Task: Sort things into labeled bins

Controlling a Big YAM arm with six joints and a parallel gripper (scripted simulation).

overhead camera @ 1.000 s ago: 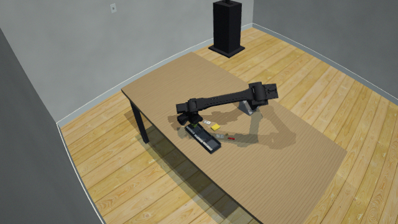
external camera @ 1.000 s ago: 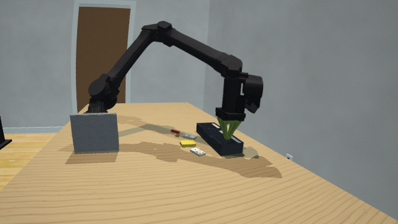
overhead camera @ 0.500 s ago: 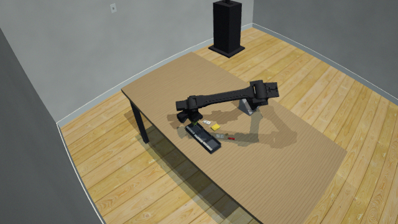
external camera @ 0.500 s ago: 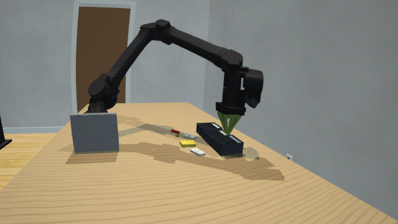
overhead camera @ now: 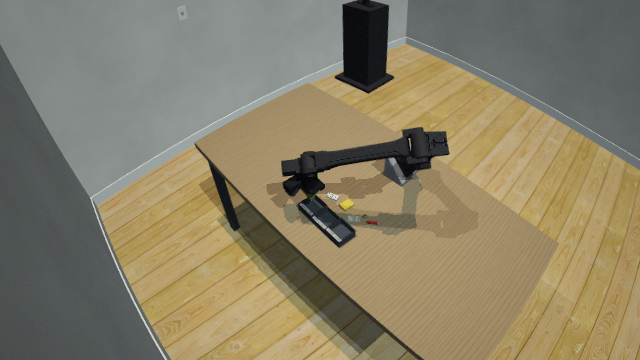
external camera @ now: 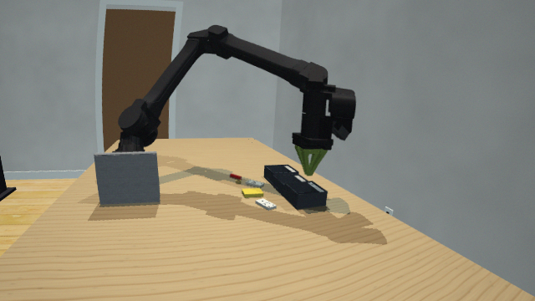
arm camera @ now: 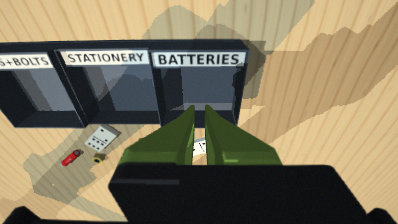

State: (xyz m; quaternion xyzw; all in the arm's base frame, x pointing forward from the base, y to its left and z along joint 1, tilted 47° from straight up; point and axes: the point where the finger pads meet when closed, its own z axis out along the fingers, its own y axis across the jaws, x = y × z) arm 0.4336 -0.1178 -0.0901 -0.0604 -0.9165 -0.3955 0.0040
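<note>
Now: the long black bin 80 mm to the left of my hand, 60 mm below it and 10 mm ahead of it. The rest, counted from my hand: yellow block 110 mm behind, 80 mm to the left, 80 mm below; then small nut 180 mm to the left, 120 mm behind, 80 mm below; then red battery 220 mm to the left, 120 mm behind, 70 mm below.
</note>
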